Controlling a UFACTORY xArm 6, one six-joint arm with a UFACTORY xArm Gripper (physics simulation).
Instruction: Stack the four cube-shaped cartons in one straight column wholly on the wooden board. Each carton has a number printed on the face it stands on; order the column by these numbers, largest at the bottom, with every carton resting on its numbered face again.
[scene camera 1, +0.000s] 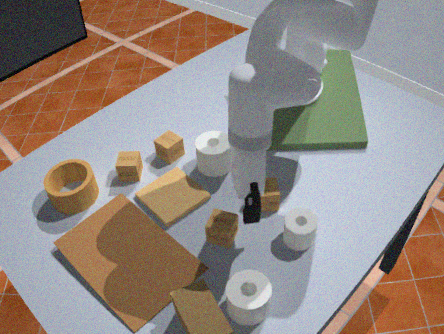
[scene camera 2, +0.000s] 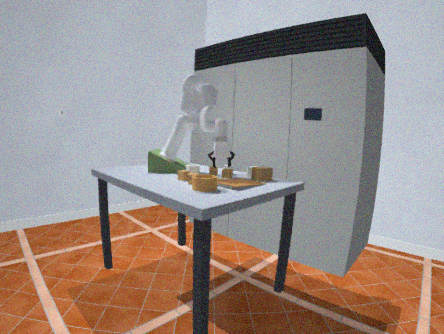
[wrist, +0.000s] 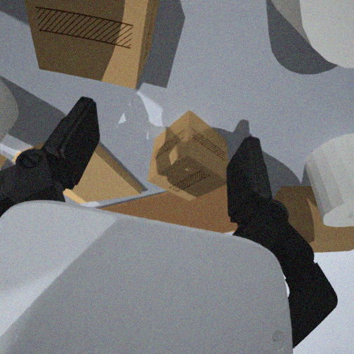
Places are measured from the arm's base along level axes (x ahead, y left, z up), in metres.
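Where they show: gripper, fingertip midpoint: (scene camera 1: 246, 205) (scene camera 2: 221, 167); arm's base at its link origin: (scene camera 2: 167, 157).
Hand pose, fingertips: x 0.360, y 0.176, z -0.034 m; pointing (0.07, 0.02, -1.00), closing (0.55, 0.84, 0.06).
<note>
Things, the pixels of their top centre, and the offset from my fingertips.
- large brown board at its top centre: (scene camera 1: 125, 253) (scene camera 2: 238, 180) dx +0.237, dy -0.096, dz -0.035 m
- smaller light tan slab at its top centre: (scene camera 1: 171, 193) dx +0.069, dy -0.164, dz -0.043 m
- tan ring at its top centre: (scene camera 1: 67, 176) (scene camera 2: 204, 176) dx +0.235, dy -0.329, dz +0.006 m
- brown box at its top centre: (scene camera 1: 200, 311) (scene camera 2: 262, 167) dx +0.223, dy +0.125, dz +0.019 m
Four tan cube cartons stand apart on the table: one (scene camera 1: 270, 196) (scene camera 2: 213, 171) (wrist: 80, 45) partly behind the fingers in scene camera 1, one (scene camera 1: 222, 228) (scene camera 2: 227, 173) (wrist: 189, 157) between it and a large brown board (scene camera 1: 135, 262) (scene camera 2: 240, 183) (wrist: 170, 212), and two (scene camera 1: 129, 167) (scene camera 1: 169, 147) near the ring. A smaller light tan slab (scene camera 1: 172, 197) (wrist: 102, 177) lies beside the board. No carton stands on either. Hatched bands show on the two nearer cartons in the wrist view; the numbered undersides are hidden. My gripper (scene camera 1: 251, 220) (scene camera 2: 221, 165) (wrist: 168, 134) is open and empty, above the table.
White rolls (scene camera 1: 213, 155) (scene camera 1: 300, 229) (scene camera 1: 248, 297) stand around the cartons. A tan ring (scene camera 1: 72, 192) (scene camera 2: 204, 184) stands at the left. A brown box (scene camera 1: 202, 310) (scene camera 2: 264, 174) (wrist: 295, 215) adjoins the large board's corner in scene camera 1. The arm's green base (scene camera 1: 342, 115) is behind.
</note>
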